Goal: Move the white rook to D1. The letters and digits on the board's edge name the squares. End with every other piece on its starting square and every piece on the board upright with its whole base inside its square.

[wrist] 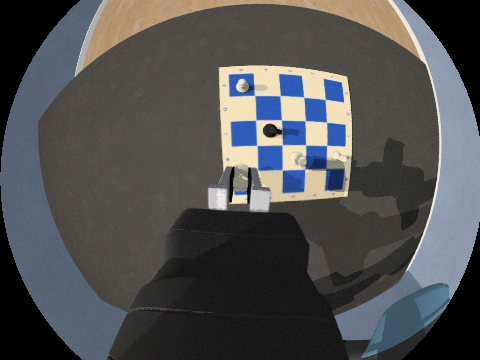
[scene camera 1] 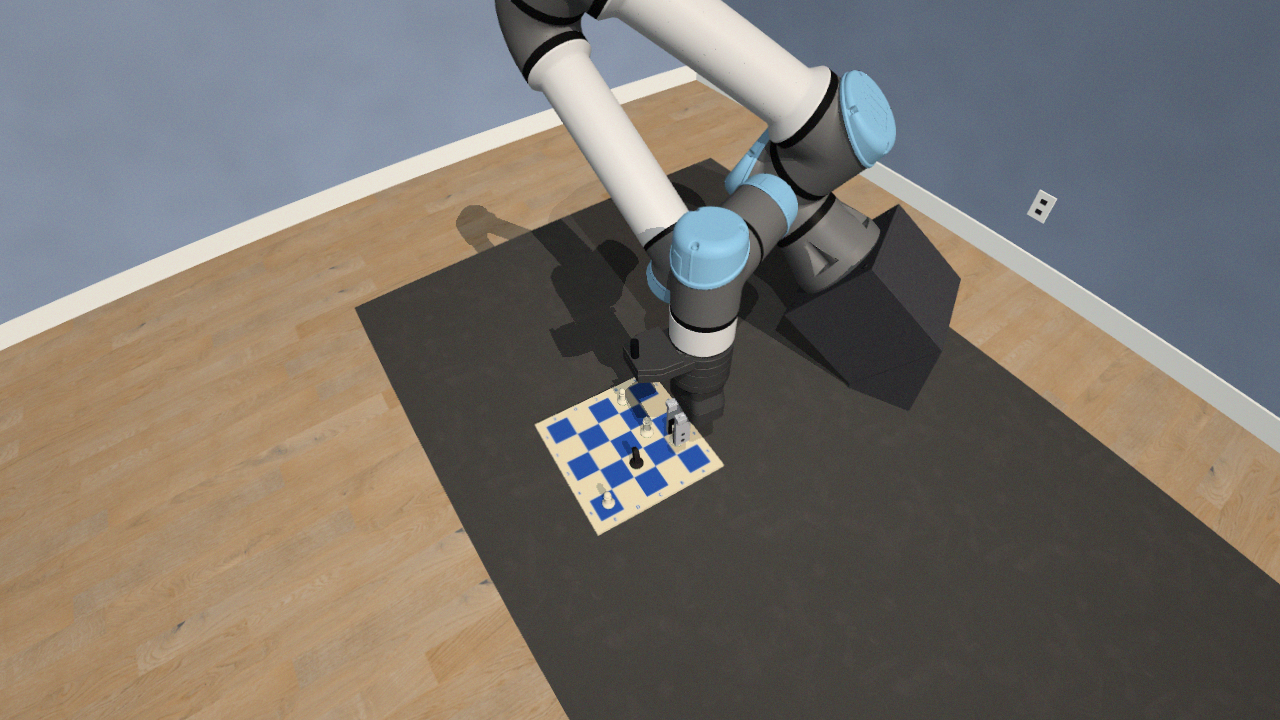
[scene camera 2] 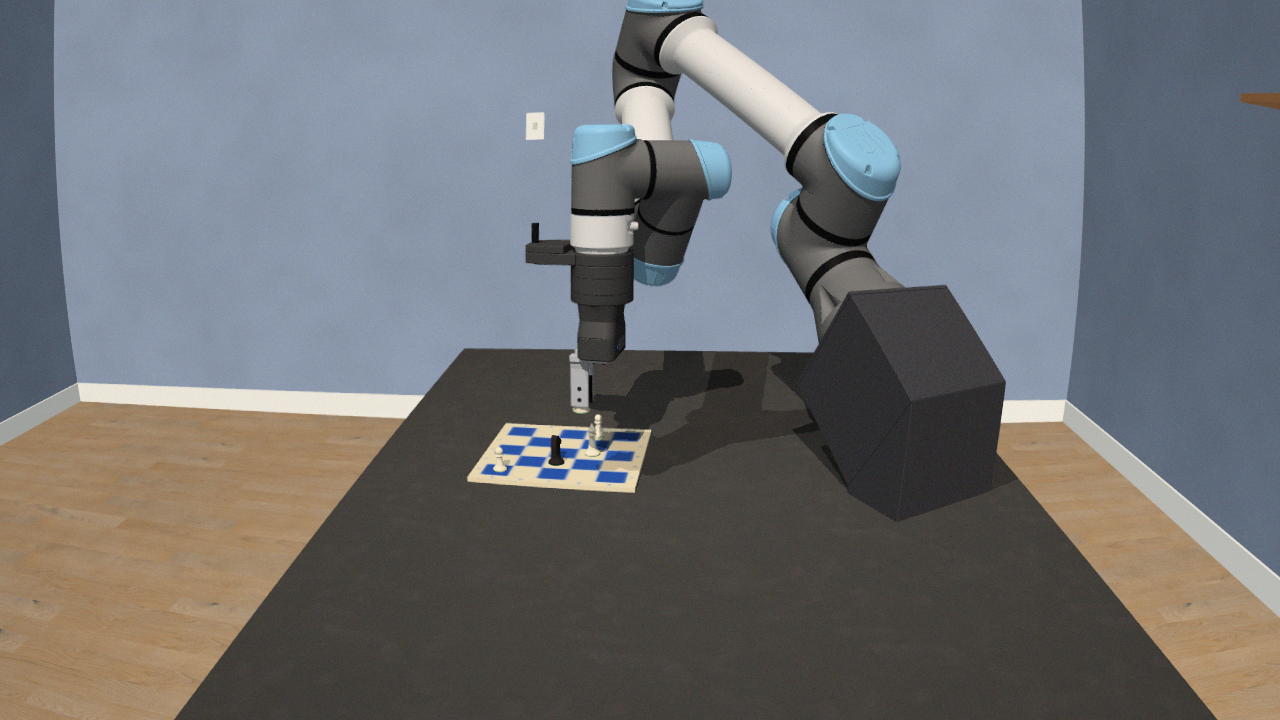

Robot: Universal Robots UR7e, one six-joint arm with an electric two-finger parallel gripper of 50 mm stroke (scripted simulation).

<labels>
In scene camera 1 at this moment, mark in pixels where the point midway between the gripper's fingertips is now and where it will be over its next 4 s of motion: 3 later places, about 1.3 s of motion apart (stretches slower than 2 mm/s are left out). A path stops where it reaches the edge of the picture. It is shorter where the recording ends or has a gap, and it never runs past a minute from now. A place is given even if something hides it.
My gripper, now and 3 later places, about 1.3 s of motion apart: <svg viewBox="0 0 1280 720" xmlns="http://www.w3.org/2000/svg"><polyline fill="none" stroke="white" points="677,435 614,403 580,396 582,415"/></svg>
</labels>
